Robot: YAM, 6 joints.
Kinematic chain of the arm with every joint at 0, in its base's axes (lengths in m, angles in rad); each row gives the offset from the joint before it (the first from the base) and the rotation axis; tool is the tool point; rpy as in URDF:
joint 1: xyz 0 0 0.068 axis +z
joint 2: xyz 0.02 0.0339 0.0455 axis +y
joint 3: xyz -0.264 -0.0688 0 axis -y
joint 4: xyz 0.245 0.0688 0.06 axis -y
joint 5: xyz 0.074 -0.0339 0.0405 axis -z
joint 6: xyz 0.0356 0 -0.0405 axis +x
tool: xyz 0 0 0 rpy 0 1.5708 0
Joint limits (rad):
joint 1: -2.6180..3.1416
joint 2: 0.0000..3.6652
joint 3: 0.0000..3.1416
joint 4: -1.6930..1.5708
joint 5: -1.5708..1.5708
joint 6: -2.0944..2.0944
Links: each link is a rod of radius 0.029 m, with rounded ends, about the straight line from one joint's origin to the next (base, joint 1, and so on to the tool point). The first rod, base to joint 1, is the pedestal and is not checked.
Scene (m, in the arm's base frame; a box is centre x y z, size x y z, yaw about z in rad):
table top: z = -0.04
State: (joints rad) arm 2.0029 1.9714 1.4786 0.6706 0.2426 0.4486
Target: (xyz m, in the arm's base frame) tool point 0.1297 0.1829 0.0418
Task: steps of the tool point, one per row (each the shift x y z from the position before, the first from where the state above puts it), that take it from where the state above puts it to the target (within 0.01 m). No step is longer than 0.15 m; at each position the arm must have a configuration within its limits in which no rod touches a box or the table.
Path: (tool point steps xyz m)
1: 0.1187 0.0027 -0.0853
2: 0.1067 -0.0500 -0.0773
3: 0.0722 -0.0915 -0.0635
4: 0.0229 -0.1123 -0.0449

